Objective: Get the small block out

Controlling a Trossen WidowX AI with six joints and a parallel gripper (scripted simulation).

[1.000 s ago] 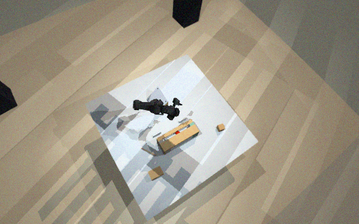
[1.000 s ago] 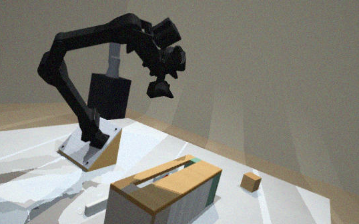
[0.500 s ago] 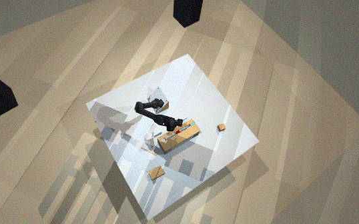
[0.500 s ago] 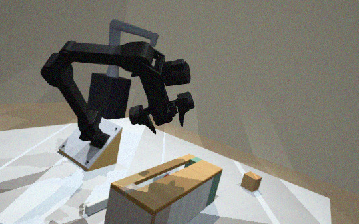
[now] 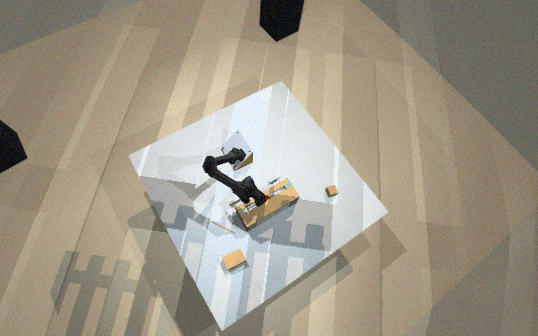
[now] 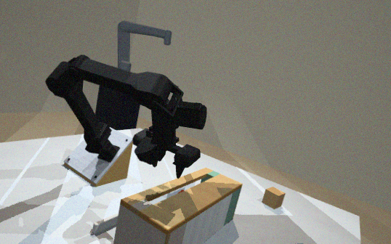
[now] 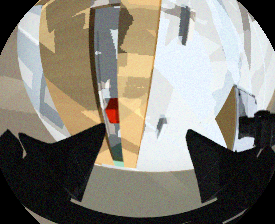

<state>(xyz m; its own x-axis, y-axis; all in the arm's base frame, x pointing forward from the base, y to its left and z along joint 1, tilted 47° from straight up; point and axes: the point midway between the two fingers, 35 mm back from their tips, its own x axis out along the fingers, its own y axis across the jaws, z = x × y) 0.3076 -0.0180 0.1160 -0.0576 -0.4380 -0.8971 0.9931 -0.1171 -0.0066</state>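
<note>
The box is 10 cm below my gripper tip, 4 cm ahead of it and 3 cm to the left of it. Also, from my gripper tip: flat tan block: 33 cm to the right, 23 cm ahead, 13 cm below; thin stick: 27 cm to the right, 16 cm below, 2 cm ahead; red block: 7 cm below, 5 cm ahead, 4 cm to the left.
</note>
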